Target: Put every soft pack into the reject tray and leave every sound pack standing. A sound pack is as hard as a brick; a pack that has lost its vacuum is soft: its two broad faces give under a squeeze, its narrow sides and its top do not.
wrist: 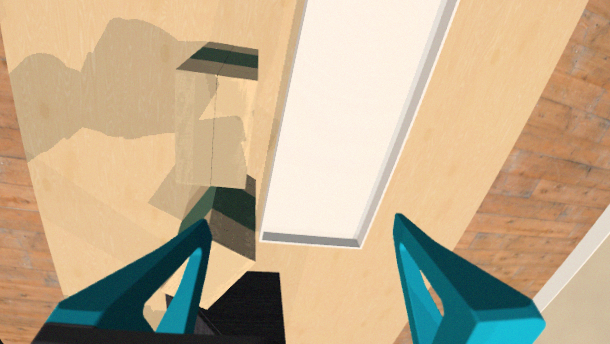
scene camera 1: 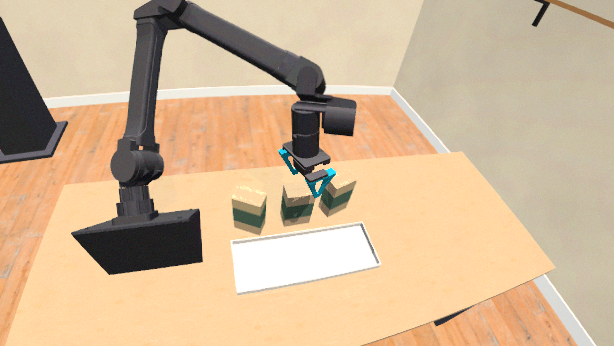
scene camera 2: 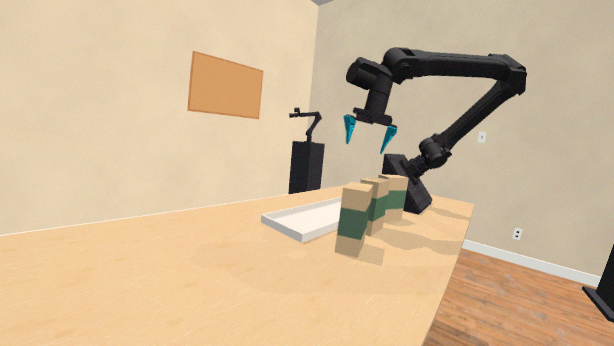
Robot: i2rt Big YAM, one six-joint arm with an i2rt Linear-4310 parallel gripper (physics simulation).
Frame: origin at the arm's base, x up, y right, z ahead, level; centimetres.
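Seen in the pictures: gripper, between the fingertips: point(wrist: 299, 225) point(scene camera 1: 305, 185) point(scene camera 2: 363, 148); arm's base, origin of its link: point(scene camera 1: 137, 220) point(scene camera 2: 408, 172).
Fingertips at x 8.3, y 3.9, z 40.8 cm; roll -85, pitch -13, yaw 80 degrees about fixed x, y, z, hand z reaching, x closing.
Offsets run from my fingertips to a thing's top centre. Level surfaces: height alone.
Three tan packs with green bands stand upright in a row: the left pack {dx -7.5, dy -5.7, dz -12.6 cm} point(scene camera 1: 249, 212) point(scene camera 2: 396, 199) point(wrist: 230, 267), the middle pack {dx -7.5, dy -5.2, dz +1.2 cm} point(scene camera 1: 297, 210) point(scene camera 2: 378, 206) point(wrist: 212, 145) and the right pack {dx -7.5, dy -6.5, dz +14.6 cm} point(scene camera 1: 338, 197) point(scene camera 2: 353, 222). Each is turned at a different angle. The right pack does not show in the wrist view. The white reject tray {dx -19.4, dy +8.4, dz +0.4 cm} point(scene camera 1: 306, 260) point(scene camera 2: 310, 220) point(wrist: 345, 125) lies beside the row and holds no pack. My gripper point(scene camera 1: 305, 184) point(scene camera 2: 365, 148) point(wrist: 299, 225) is open and empty, fingertips above the height of the pack tops. Its shadow falls on the middle pack. Softness cannot be seen.
The arm's black base point(scene camera 1: 150, 245) point(scene camera 2: 419, 197) point(wrist: 260, 300) stands on the wooden table {dx -21.5 cm} point(scene camera 1: 440, 240) point(scene camera 2: 200, 280) point(wrist: 480, 100), beyond the left pack. The packs stand close together, with narrow gaps. The tray's low rim runs near their row.
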